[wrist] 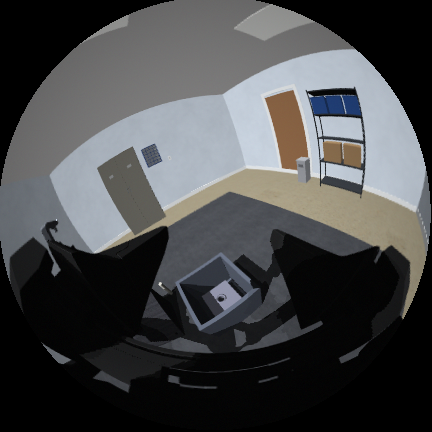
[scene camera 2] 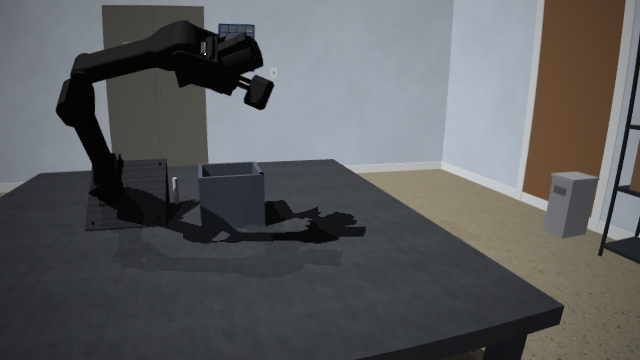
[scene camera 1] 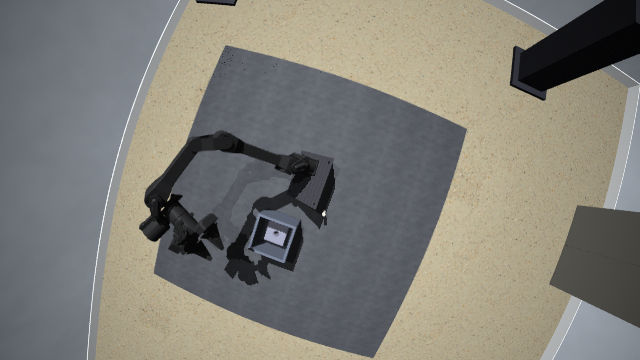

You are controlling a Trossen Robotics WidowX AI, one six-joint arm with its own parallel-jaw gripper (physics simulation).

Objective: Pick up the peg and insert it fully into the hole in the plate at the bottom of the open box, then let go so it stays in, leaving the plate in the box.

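Seen in the pictures: gripper, between the fingertips: (wrist: 220,233) (scene camera 2: 243,85) (scene camera 1: 217,254); arm's base, origin of its link: (scene camera 2: 110,193) (scene camera 1: 311,167).
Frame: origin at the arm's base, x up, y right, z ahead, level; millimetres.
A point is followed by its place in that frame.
Observation:
The pale peg (scene camera 1: 324,214) @[y -101, x 4, z 173 mm] (scene camera 2: 175,190) @[y -92, x -33, z 173 mm] (wrist: 162,286) @[y -92, x -11, z 174 mm] stands upright on the table, beside the arm's base plate and apart from the box. The open blue-grey box (scene camera 1: 293,241) @[y -3, x 30, z 312 mm] (scene camera 2: 232,200) @[y 158, x 0, z 308 mm] (wrist: 233,314) @[y 158, x 27, z 307 mm] stands on the table. The light plate (scene camera 1: 271,237) @[y 93, x -18, z 339 mm] (wrist: 227,292) @[y 79, x -18, z 340 mm] with its round hole lies at the bottom of the box; the box walls hide it in the second scene view. My gripper (scene camera 1: 217,253) @[y 190, x 280, z 336 mm] (wrist: 220,233) @[y 190, x 280, z 336 mm] is wide open and empty, high above the table and off to the side of the box and the peg.
The dark table (scene camera 1: 390,165) @[y -337, x -76, z -104 mm] (scene camera 2: 320,290) @[y 499, x -76, z 407 mm] (wrist: 225,215) @[y -320, x -76, z 645 mm] carries the arm's ridged base plate (scene camera 1: 320,182) @[y -51, x 55, z 49 mm] (scene camera 2: 150,192) @[y 12, x -3, z 106 mm], close to the peg. The arm arches high over the table. A grey bin (scene camera 2: 570,205) (wrist: 303,170) and a shelf rack stand on the floor beyond the table.

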